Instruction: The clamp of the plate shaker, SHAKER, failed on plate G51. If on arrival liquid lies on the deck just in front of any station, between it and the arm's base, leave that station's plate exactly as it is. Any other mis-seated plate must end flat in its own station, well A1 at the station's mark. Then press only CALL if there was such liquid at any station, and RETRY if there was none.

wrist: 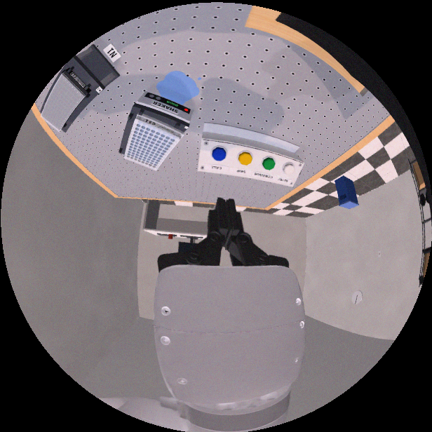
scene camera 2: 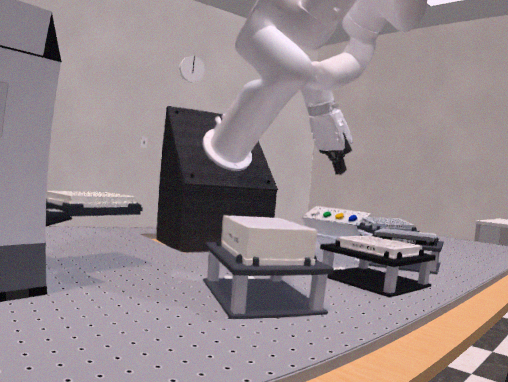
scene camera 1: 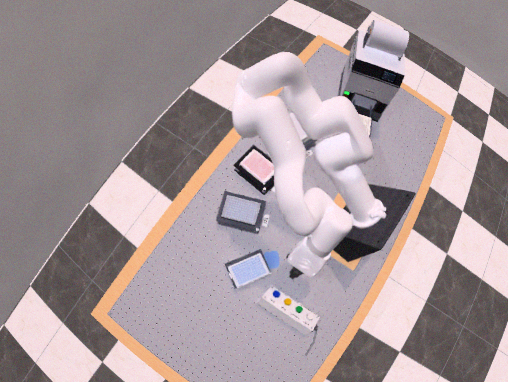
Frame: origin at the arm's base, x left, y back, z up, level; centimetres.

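Where they show: gripper, between the fingertips: (scene camera 2: 341, 172) (scene camera 1: 292, 275); arm's base, origin of its link: (scene camera 2: 226, 150) (scene camera 1: 367, 213).
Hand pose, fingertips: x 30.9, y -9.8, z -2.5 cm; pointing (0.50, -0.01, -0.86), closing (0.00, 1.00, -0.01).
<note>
Things, the pixels of their centre, and the offset from my fingertips.
- button box, middle of its body: (scene camera 2: 337, 223) (scene camera 1: 288, 310) dx +9.7, dy +7.8, dz -14.8 cm
- box's blue CALL button, middle of its body: (scene camera 2: 352, 218) (scene camera 1: 276, 294) dx +7.4, dy +0.3, dz -12.7 cm
- Plate G51, middle of its body: (scene camera 2: 387, 223) (scene camera 1: 248, 270) dx +6.0, dy -12.8, dz -12.4 cm
- blue puddle, middle of its body: (scene camera 1: 271, 260) dx -2.6, dy -8.5, dz -19.0 cm
- pink plate, middle of its body: (scene camera 2: 379, 246) (scene camera 1: 259, 166) dx -28.8, dy -33.2, dz -13.0 cm
- tall white block, middle of its body: (scene camera 2: 264, 238) (scene camera 1: 296, 128) dx -51.6, dy -30.4, dz -11.1 cm
- tall instrument, middle of its body: (scene camera 1: 373, 67) dx -93.1, dy -16.7, dz +3.8 cm
My gripper (scene camera 1: 295, 273) (scene camera 2: 340, 170) (wrist: 222, 208) is shut and empty, in the air above the deck near the button box (scene camera 1: 286, 314) (wrist: 206, 167). The box's blue CALL button (scene camera 1: 276, 294) (scene camera 2: 353, 218) (wrist: 219, 154) is at the end nearest the shaker; its white RETRY button (scene camera 1: 309, 316) (wrist: 289, 168) is at the other end. Plate G51 (scene camera 1: 248, 269) (wrist: 152, 142) lies on SHAKER (wrist: 165, 104) and looks shifted to one side. A blue puddle (scene camera 1: 272, 259) (wrist: 177, 86) lies on the deck before SHAKER, on the arm base's side. A plate (scene camera 1: 242, 209) (wrist: 65, 100) rests in station N1.
A pink plate (scene camera 1: 256, 166) (scene camera 2: 380, 246) sits on a black stand. A tall white block (scene camera 1: 299, 127) (scene camera 2: 270, 240) sits on another stand, partly behind the arm in the overhead view. The arm's black pedestal (scene camera 1: 380, 220) (scene camera 2: 215, 215) and a tall instrument (scene camera 1: 372, 80) (scene camera 2: 25, 150) also stand on the deck.
</note>
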